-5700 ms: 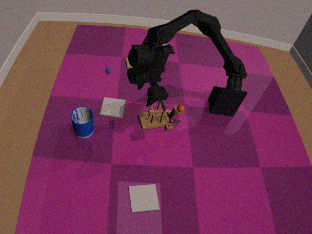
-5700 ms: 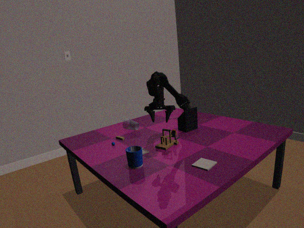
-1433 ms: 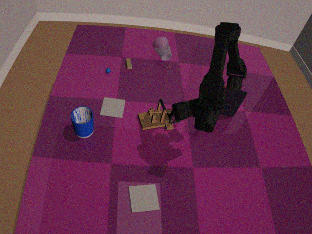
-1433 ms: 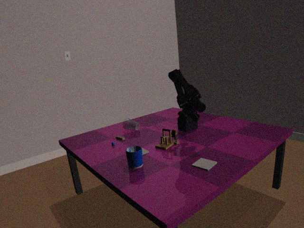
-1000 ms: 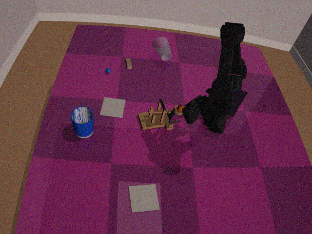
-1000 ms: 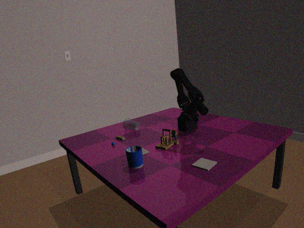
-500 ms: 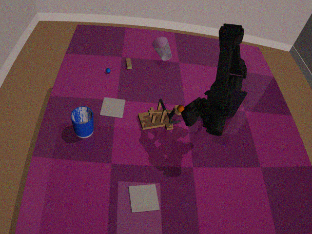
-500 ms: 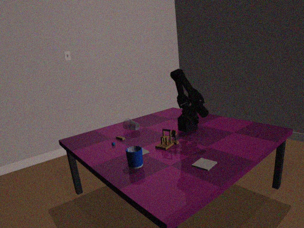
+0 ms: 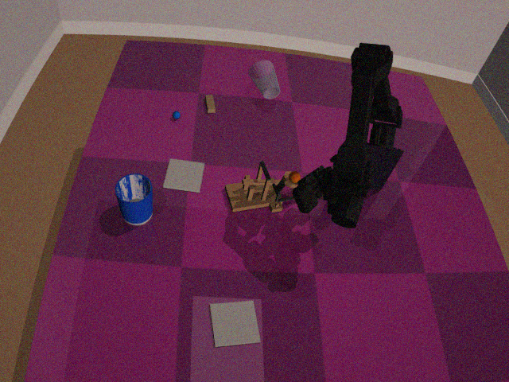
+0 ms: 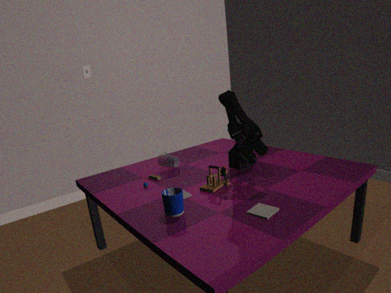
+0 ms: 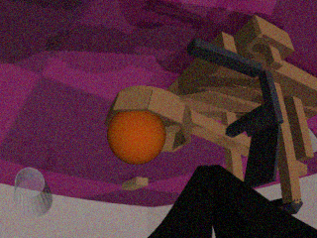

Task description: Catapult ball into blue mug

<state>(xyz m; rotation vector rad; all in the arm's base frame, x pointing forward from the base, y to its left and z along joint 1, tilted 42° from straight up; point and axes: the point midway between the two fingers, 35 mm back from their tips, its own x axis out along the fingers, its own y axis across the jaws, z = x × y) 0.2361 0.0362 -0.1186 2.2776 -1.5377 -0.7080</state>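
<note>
The orange ball lies 50 mm to the right of my gripper tip, 30 mm below it and 10 mm behind it. Also, from my gripper tip: wooden catapult 60 mm ahead, 40 mm below, 20 mm to the right; wooden block 410 mm to the right, 190 mm ahead, 80 mm below; blue mug 410 mm ahead, 60 mm below, 10 mm to the left.
</note>
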